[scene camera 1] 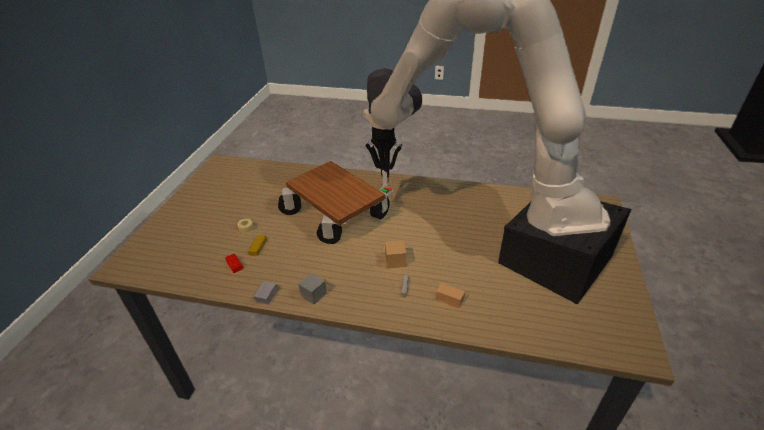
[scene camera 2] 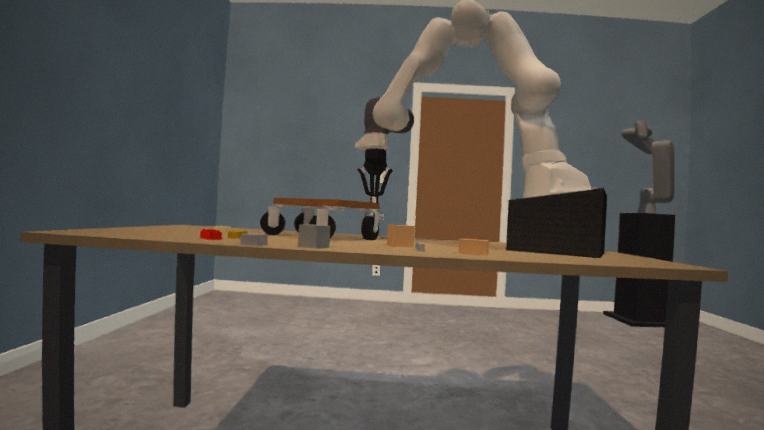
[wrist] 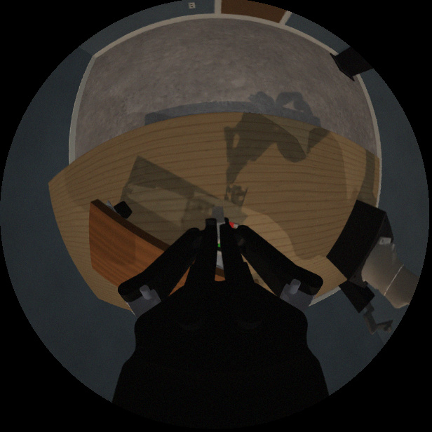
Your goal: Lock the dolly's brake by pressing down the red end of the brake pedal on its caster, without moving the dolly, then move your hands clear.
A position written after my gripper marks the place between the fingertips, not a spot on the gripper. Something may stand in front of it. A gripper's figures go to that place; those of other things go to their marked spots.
Scene:
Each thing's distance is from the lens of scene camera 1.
my gripper (scene camera 1: pixel 385 184): 164 cm
dolly (scene camera 1: pixel 339 195): 153 cm

